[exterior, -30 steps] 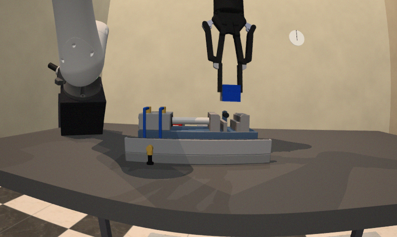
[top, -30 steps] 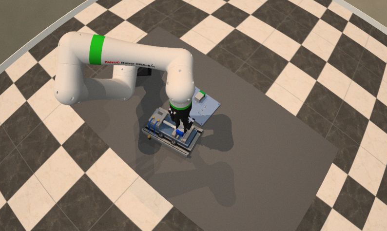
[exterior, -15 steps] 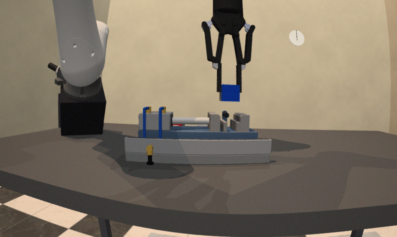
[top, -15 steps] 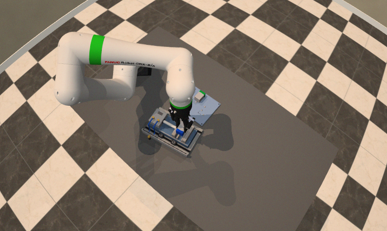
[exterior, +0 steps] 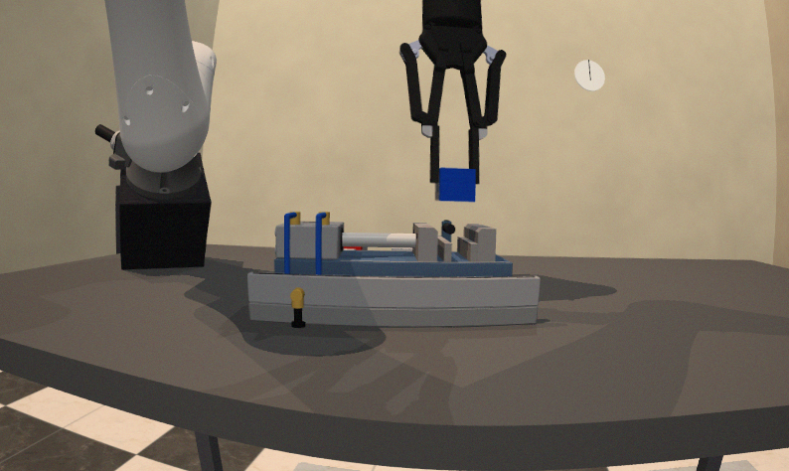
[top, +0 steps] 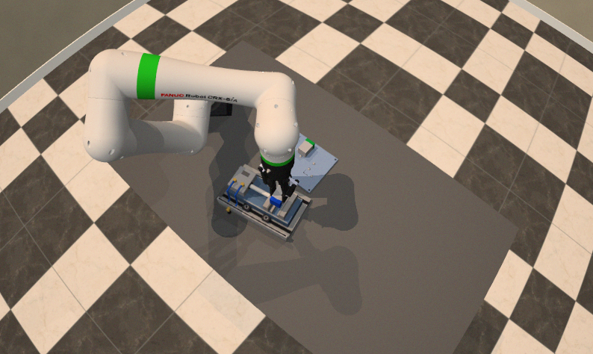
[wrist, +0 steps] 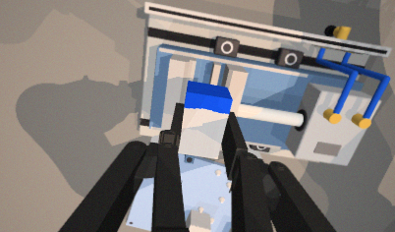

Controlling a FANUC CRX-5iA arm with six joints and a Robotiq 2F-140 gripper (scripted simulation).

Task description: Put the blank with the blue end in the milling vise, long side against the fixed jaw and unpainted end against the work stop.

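The blue-ended blank lies 30 mm below my hand. Also, from my hand: fixed jaw 100 mm below, 30 mm ahead, 10 mm to the left; moving jaw 100 mm below, 30 mm behind; work stop 90 mm below, 50 mm to the left, 10 mm behind.
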